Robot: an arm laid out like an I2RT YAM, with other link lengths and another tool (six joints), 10 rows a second.
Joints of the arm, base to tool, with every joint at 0 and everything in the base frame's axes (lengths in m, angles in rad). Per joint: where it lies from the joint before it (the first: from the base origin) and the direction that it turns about. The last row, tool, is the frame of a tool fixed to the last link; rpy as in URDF.
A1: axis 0 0 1 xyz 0 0 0.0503
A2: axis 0 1 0 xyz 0.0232 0.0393 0.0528
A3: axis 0 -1 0 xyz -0.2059 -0.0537 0
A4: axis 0 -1 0 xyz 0.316 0.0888 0.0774
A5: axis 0 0 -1 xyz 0.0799 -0.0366 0.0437
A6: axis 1 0 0 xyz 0.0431 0 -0.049
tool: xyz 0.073 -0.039 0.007 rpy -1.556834 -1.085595 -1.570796
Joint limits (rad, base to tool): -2.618..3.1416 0..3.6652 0..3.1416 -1.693..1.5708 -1.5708..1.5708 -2.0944..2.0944
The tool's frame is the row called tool.
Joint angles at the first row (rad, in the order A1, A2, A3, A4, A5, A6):
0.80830, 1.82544, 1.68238, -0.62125, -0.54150, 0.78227
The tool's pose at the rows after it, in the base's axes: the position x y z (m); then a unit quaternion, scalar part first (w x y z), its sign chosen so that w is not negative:
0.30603 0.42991 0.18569 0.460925 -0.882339 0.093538 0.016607
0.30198 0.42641 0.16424 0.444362 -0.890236 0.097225 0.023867
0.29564 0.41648 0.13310 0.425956 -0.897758 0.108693 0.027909
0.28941 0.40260 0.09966 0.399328 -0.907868 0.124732 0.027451
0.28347 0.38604 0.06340 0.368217 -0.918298 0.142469 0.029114
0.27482 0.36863 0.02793 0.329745 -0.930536 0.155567 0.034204
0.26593 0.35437 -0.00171 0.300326 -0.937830 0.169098 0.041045
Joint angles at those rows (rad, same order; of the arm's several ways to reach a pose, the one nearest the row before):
0.82065, 1.82698, 1.70272, -0.62587, -0.53691, 0.78388
0.82377, 1.82547, 1.65092, -0.61825, -0.52925, 0.77624
0.82375, 1.79636, 1.53762, -0.57536, -0.51094, 0.77923
0.82223, 1.77482, 1.43017, -0.54312, -0.47574, 0.78079
0.81609, 1.76870, 1.33201, -0.51550, -0.44200, 0.78079
0.81302, 1.77940, 1.25521, -0.50932, -0.40813, 0.77164
0.81149, 1.79472, 1.19220, -0.49246, -0.38506, 0.77618

